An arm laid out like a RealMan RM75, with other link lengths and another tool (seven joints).
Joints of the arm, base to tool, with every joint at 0 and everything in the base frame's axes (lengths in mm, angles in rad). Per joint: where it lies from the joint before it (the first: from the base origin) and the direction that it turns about. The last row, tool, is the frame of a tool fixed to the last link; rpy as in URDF.
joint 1: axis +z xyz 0 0 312.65
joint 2: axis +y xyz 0 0 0
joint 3: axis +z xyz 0 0 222.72
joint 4: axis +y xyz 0 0 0
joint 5: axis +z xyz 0 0 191.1
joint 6: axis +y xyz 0 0 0
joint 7: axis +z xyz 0 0 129.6
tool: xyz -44 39 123 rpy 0 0.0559 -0.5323
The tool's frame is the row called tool.
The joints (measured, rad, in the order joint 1, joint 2, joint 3, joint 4, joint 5, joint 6, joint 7), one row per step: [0.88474, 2.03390, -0.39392, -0.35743, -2.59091, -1.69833, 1.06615]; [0.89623, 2.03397, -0.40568, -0.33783, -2.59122, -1.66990, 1.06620]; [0.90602, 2.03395, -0.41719, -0.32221, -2.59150, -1.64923, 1.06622]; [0.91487, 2.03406, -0.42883, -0.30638, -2.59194, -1.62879, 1.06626]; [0.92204, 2.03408, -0.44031, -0.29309, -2.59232, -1.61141, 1.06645]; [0.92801, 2.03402, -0.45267, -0.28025, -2.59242, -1.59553, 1.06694]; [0.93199, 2.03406, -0.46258, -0.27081, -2.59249, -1.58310, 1.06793]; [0.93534, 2.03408, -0.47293, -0.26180, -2.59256, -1.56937, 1.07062]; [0.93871, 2.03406, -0.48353, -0.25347, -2.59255, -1.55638, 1.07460]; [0.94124, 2.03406, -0.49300, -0.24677, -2.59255, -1.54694, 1.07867]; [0.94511, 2.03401, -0.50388, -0.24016, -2.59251, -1.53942, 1.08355]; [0.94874, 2.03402, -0.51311, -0.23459, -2.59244, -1.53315, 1.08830]
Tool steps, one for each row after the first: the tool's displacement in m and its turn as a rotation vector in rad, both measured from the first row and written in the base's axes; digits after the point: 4 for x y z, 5 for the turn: [0.0002, 0.0014, -0.0055, 0.00044, -0.01483, 0.00456]; [0.0004, 0.0017, -0.0098, -0.00186, -0.02737, 0.01031]; [0.0009, 0.0018, -0.0140, -0.00467, -0.04005, 0.01525]; [0.0017, 0.0015, -0.0177, -0.00765, -0.05226, 0.01981]; [0.0029, 0.0009, -0.0211, -0.01178, -0.06447, 0.02372]; [0.0041, 0.0004, -0.0238, -0.01479, -0.07455, 0.02589]; [0.0057, 0.0001, -0.0265, -0.01695, -0.08609, 0.02599]; [0.0073, -0.0001, -0.0291, -0.01943, -0.09787, 0.02540]; [0.0087, -0.0006, -0.0311, -0.02292, -0.10767, 0.02453]; [0.0097, -0.0015, -0.0329, -0.02865, -0.11771, 0.02520]; [0.0105, -0.0022, -0.0344, -0.03363, -0.12627, 0.02555]
